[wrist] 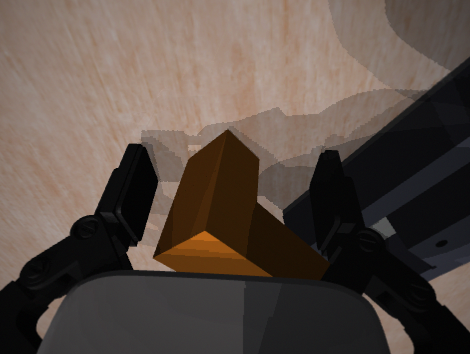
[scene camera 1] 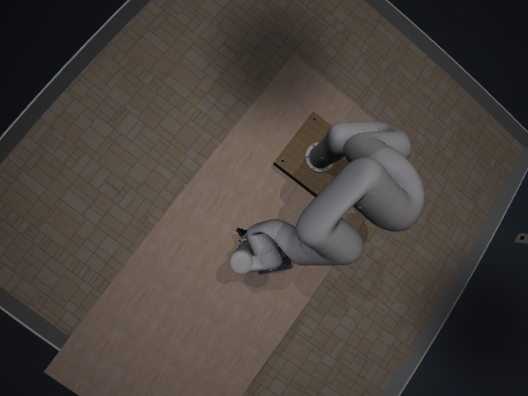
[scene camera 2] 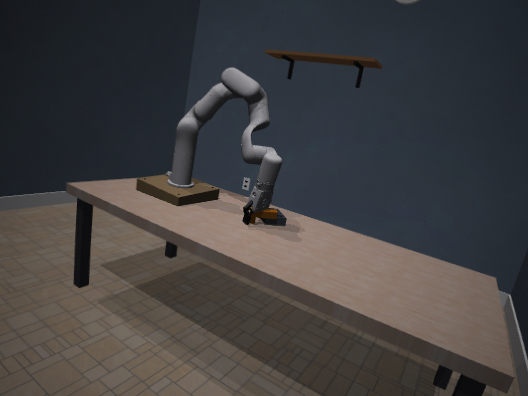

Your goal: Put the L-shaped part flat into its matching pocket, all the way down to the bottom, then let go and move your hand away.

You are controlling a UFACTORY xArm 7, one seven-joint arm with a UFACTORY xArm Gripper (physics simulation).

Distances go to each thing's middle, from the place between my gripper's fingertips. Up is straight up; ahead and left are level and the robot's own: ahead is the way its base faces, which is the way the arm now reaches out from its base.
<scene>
The orange L-shaped part (wrist: 215, 225) is 40 mm ahead of my hand, 10 mm to the left of it and 30 mm above it. Also, from my hand: dark block with L-shaped pocket (wrist: 404, 176) 40 mm ahead, 100 mm to the left, 10 mm above.
</scene>
